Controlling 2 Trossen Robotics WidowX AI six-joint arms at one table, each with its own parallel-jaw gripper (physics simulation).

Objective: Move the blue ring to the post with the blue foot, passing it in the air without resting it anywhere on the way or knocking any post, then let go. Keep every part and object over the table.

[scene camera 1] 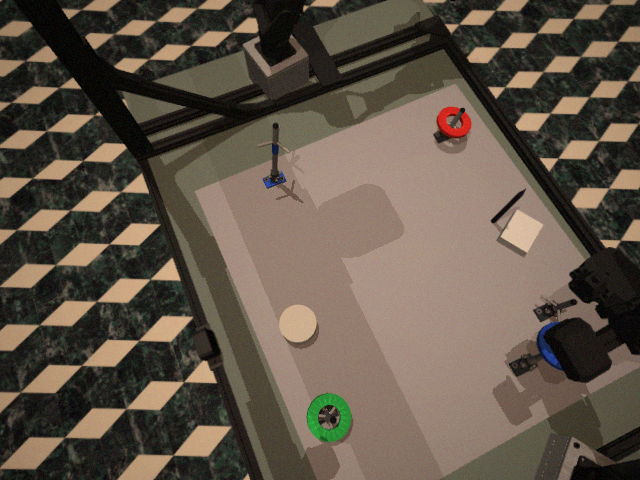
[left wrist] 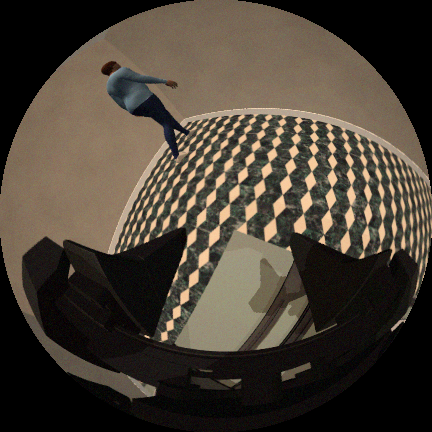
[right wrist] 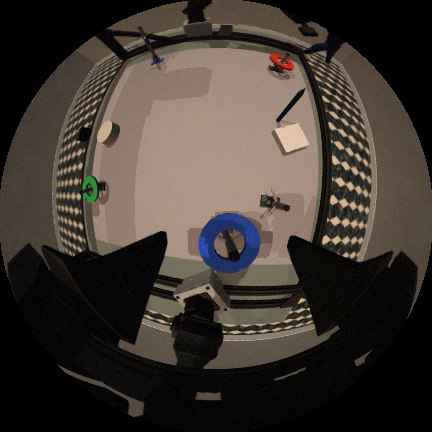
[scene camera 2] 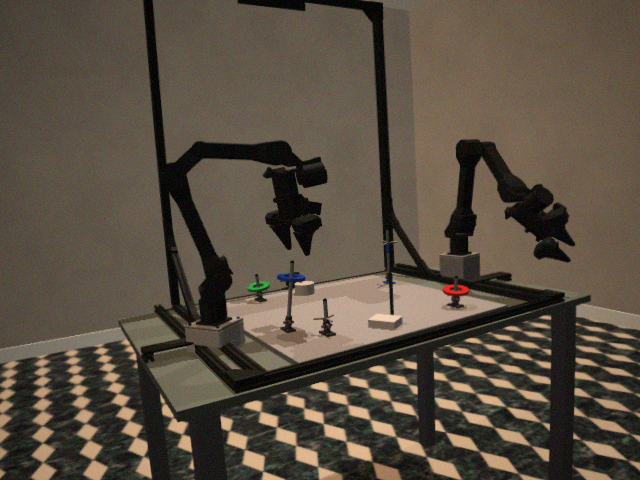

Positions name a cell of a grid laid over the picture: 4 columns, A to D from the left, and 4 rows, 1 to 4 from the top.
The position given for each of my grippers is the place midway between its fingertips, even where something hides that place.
my right gripper: scene camera 1 D3; right wrist C3; scene camera 2 B3; not seen in the left wrist view (out of frame)
